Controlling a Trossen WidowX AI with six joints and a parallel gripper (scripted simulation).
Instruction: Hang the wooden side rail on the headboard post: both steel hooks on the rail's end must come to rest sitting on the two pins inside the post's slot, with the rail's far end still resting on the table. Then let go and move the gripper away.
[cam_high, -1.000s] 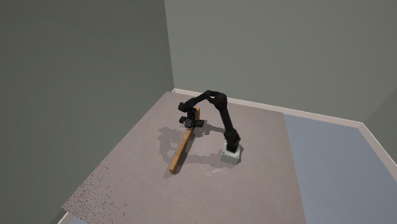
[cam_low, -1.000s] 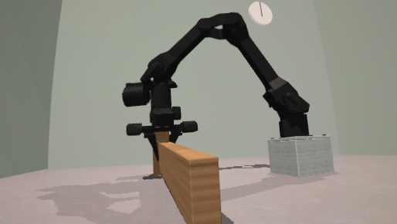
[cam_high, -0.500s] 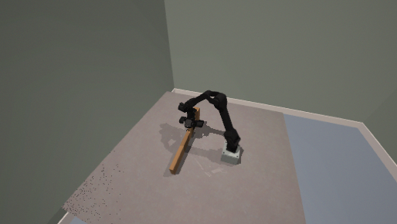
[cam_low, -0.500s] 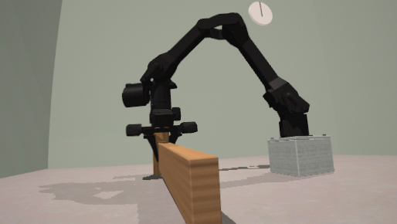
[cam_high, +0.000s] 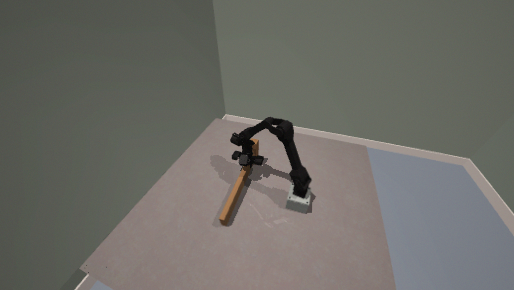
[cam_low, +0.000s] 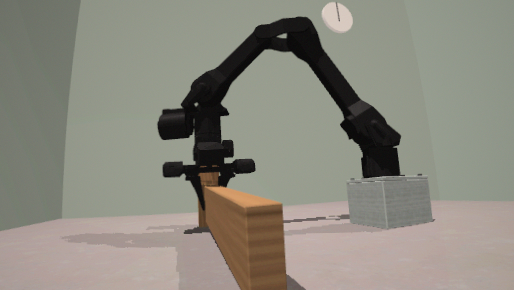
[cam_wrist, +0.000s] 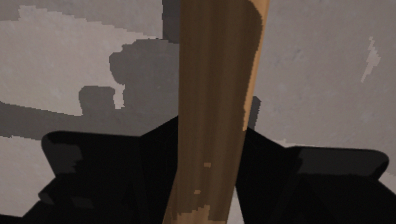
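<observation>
Right now my gripper tip is 10 cm to the left of the headboard post, 5 cm below it and 2 cm short of it.
</observation>
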